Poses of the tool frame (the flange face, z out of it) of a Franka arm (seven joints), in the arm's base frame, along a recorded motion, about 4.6 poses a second.
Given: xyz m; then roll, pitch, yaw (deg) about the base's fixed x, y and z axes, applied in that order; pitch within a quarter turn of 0, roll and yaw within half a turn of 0.
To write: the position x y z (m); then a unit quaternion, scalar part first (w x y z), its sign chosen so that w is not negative. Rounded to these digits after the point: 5 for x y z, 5 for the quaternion.
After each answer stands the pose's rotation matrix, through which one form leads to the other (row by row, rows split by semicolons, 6 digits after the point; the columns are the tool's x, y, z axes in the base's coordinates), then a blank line. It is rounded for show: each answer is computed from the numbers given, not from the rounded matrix.
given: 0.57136, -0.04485, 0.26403, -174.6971, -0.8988, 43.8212
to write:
0.57136, -0.04485, 0.26403, 0.04584, -0.92661, -0.37309, 0.00999
0.721415 0.690493 -0.052724; 0.692325 -0.717412 0.077497; 0.015686 -0.092410 -0.995598

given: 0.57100, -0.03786, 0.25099, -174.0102, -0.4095, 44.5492
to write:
0.57100, -0.03786, 0.25099, 0.04970, -0.92404, -0.37870, 0.01650
0.712630 0.698223 -0.068139; 0.701504 -0.708234 0.079352; 0.007147 -0.104349 -0.994515

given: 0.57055, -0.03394, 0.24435, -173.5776, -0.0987, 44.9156
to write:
0.57055, -0.03394, 0.24435, 0.05210, -0.92269, -0.38145, 0.02060
0.708147 0.701770 -0.077766; 0.706063 -0.703567 0.080420; 0.001723 -0.111857 -0.993723

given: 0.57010, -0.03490, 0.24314, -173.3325, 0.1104, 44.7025
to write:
0.57010, -0.03490, 0.24314, 0.05342, -0.92333, -0.37959, 0.02300
0.710767 0.698509 -0.083033; 0.703424 -0.706119 0.081179; -0.001927 -0.116107 -0.993235

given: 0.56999, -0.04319, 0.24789, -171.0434, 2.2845, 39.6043
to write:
0.56999, -0.04319, 0.24789, 0.06672, -0.93834, -0.33621, 0.04515
0.769853 0.624927 -0.129585; 0.636975 -0.765027 0.094850; -0.039861 -0.155563 -0.987021

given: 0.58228, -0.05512, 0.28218, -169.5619, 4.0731, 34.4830
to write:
0.58228, -0.05512, 0.28218, 0.07633, -0.95146, -0.29190, 0.06074
0.822212 0.546185 -0.160153; 0.564732 -0.817939 0.109791; -0.071029 -0.180716 -0.980967

